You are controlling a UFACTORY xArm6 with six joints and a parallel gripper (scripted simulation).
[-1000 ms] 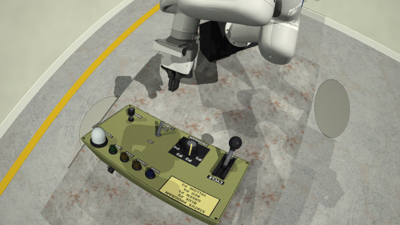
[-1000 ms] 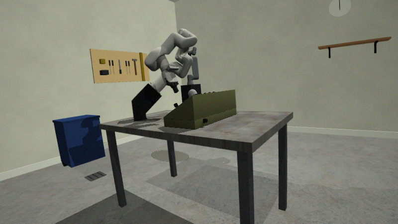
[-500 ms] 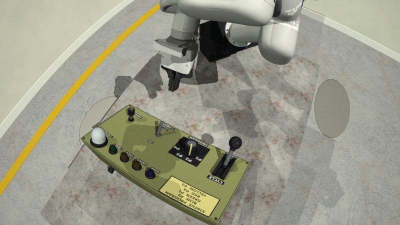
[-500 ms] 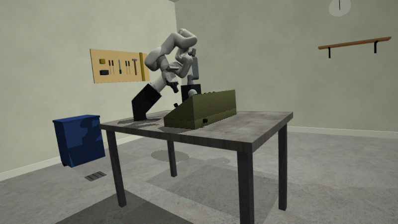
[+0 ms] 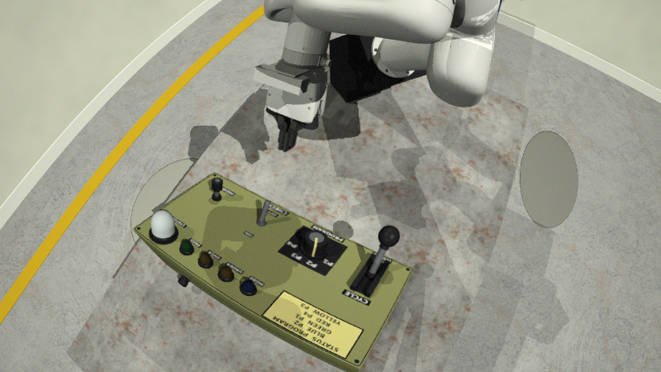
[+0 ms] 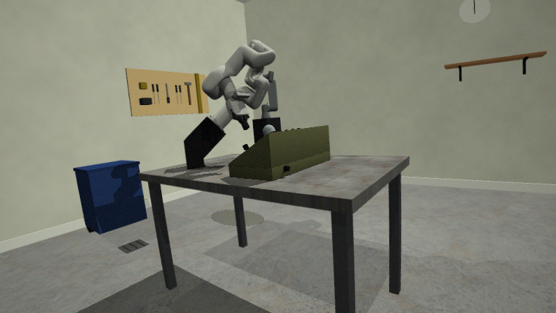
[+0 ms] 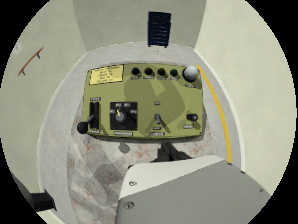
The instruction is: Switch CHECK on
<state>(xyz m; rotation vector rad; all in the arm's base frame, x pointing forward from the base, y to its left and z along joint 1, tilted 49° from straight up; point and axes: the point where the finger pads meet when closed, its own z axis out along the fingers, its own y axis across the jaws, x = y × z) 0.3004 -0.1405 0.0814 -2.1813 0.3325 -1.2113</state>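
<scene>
Right now my hand is 11 cm short of the grey toggle lever, 1 cm to the right of it and 11 cm above it. The rest, counted from my hand: program dial 11 cm ahead, 13 cm to the left, 10 cm below; olive console 14 cm ahead, 7 cm to the left, 13 cm below; ball-topped cycle lever 7 cm ahead, 25 cm to the left, 10 cm below.
</scene>
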